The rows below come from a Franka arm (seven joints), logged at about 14 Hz.
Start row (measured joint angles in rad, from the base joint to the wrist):
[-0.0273 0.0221 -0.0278 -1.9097 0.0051 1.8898 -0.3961]
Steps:
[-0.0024 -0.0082 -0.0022 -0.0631 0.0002 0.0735 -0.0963]
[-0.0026 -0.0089 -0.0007 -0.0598 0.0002 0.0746 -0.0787]
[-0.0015 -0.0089 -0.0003 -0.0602 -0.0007 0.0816 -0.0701]
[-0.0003 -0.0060 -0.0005 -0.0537 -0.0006 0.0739 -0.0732]
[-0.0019 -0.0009 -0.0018 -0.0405 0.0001 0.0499 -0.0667]
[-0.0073 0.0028 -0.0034 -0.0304 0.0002 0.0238 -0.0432]
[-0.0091 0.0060 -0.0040 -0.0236 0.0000 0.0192 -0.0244]
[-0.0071 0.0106 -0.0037 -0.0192 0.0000 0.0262 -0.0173]
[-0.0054 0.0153 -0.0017 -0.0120 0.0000 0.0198 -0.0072]
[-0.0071 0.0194 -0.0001 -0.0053 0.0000 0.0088 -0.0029]
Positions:
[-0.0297 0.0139 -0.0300 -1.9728 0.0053 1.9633 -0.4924]
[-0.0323 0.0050 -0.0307 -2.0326 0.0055 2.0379 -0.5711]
[-0.0338 -0.0039 -0.0310 -2.0928 0.0048 2.1195 -0.6412]
[-0.0341 -0.0099 -0.0315 -2.1465 0.0042 2.1934 -0.7144]
[-0.0360 -0.0108 -0.0333 -2.1870 0.0043 2.2433 -0.7811]
[-0.0433 -0.0080 -0.0367 -2.2174 0.0045 2.2671 -0.8243]
[-0.0524 -0.0020 -0.0407 -2.2410 0.0045 2.2863 -0.8487]
[-0.0595 0.0086 -0.0444 -2.2602 0.0045 2.3125 -0.8660]
[-0.0649 0.0239 -0.0461 -2.2722 0.0045 2.3323 -0.8732]
[-0.0720 0.0433 -0.0462 -2.2775 0.0045 2.3411 -0.8761]

